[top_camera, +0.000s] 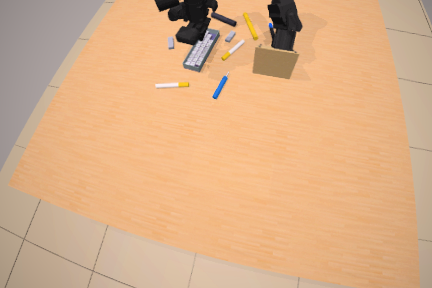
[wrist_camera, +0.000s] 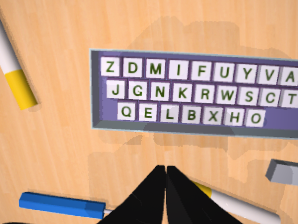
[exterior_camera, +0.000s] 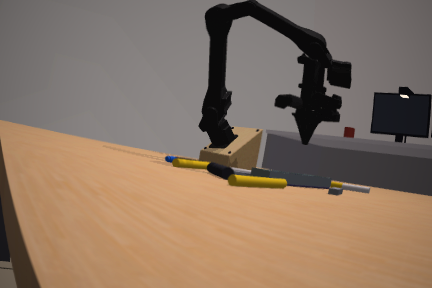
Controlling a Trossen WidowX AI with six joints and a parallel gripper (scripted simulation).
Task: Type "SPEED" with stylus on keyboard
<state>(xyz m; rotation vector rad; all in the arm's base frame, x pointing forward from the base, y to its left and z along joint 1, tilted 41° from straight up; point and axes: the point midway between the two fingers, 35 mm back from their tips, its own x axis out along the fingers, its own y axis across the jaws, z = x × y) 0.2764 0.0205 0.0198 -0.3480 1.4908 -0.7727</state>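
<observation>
Now: the stylus 90 mm to the left of my gripper tip, 90 mm below it and 80 mm behind it. The rest, counted from my gripper tip: dark cylinder (220 mm to the right, 90 mm below, 50 mm behind); grey block (120 mm to the right, 90 mm below, 80 mm behind).
</observation>
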